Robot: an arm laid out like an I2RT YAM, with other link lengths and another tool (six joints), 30 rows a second.
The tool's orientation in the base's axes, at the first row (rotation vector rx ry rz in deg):
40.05 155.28 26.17
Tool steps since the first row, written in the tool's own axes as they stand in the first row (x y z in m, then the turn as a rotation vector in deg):
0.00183 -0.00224 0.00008 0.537 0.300 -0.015
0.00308 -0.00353 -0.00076 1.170 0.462 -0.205
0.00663 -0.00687 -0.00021 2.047 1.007 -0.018
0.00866 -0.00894 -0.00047 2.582 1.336 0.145
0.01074 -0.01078 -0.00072 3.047 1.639 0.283
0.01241 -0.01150 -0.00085 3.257 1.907 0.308
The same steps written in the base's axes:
-0.00242 -0.00091 -0.00130 -0.330 0.519 0.013
-0.00430 -0.00154 -0.00128 -0.862 0.932 0.113
-0.00844 -0.00238 -0.00378 -1.301 1.874 -0.036
-0.01108 -0.00313 -0.00475 -1.553 2.456 -0.173
-0.01367 -0.00365 -0.00565 -1.766 2.975 -0.281
-0.01541 -0.00343 -0.00615 -1.822 3.311 -0.247

